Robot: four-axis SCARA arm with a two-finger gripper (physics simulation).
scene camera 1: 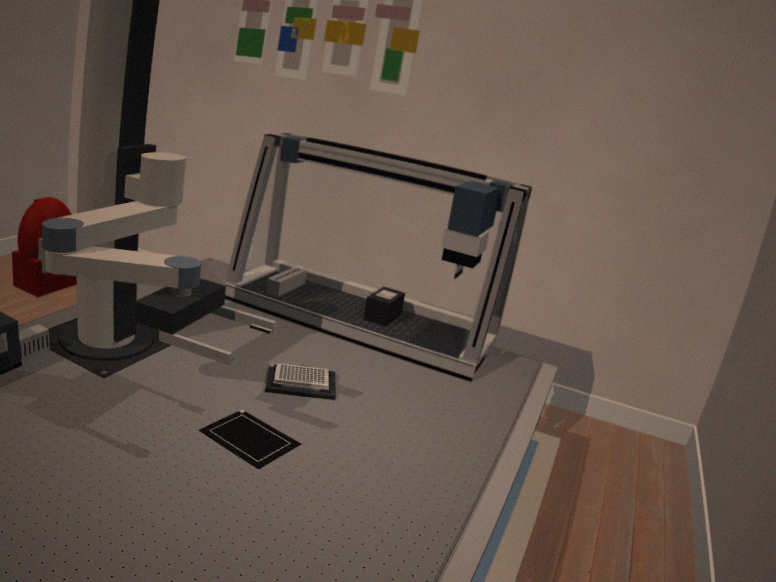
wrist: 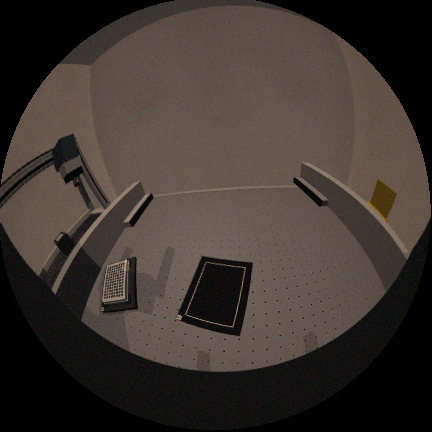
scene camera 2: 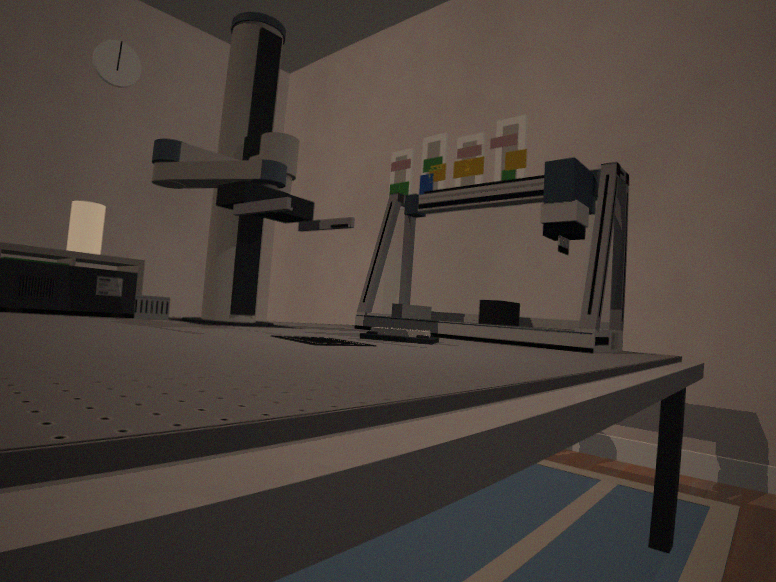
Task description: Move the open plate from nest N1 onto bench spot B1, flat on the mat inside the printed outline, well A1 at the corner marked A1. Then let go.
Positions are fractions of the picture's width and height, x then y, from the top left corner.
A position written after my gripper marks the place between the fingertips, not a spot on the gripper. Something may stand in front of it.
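Scene:
You can see my gripper in scene camera 1 (0.33, 0.59), and my gripper is there in scene camera 2 (0.42, 0.37) and in the wrist view (0.51, 0.41) as well.

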